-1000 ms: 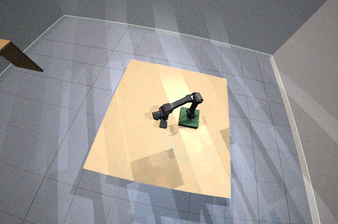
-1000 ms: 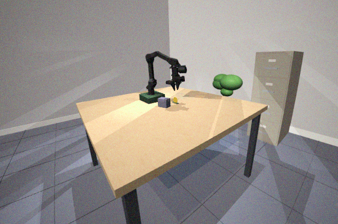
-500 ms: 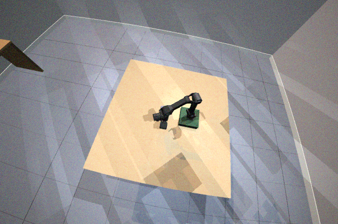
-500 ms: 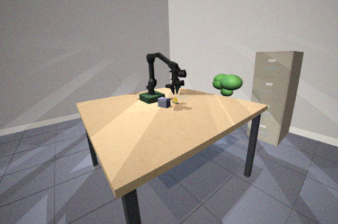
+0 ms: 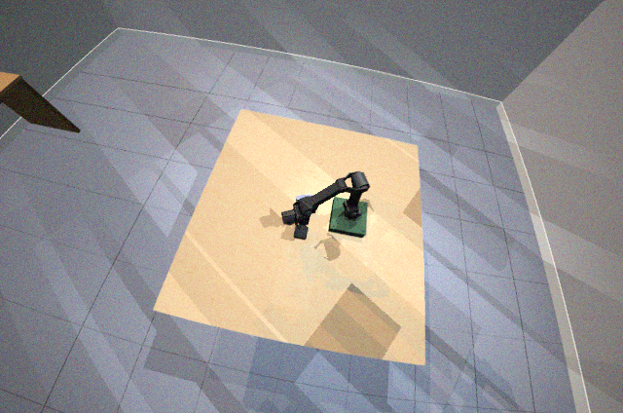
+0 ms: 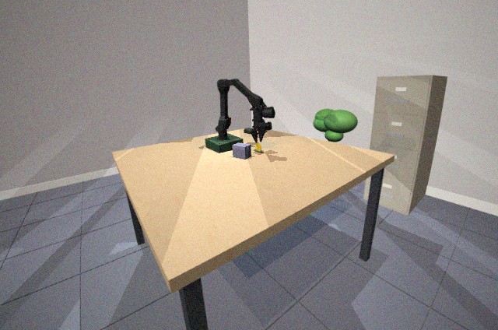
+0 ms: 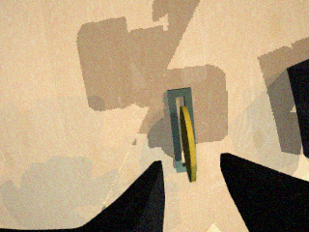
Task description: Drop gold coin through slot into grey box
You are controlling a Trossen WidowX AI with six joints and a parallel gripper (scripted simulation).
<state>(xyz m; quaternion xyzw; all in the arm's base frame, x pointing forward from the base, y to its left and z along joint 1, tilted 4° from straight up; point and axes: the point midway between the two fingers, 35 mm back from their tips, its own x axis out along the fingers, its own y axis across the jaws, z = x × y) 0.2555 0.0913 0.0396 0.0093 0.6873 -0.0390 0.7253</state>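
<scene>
My gripper tip is now 3 cm above the gold coin.
</scene>
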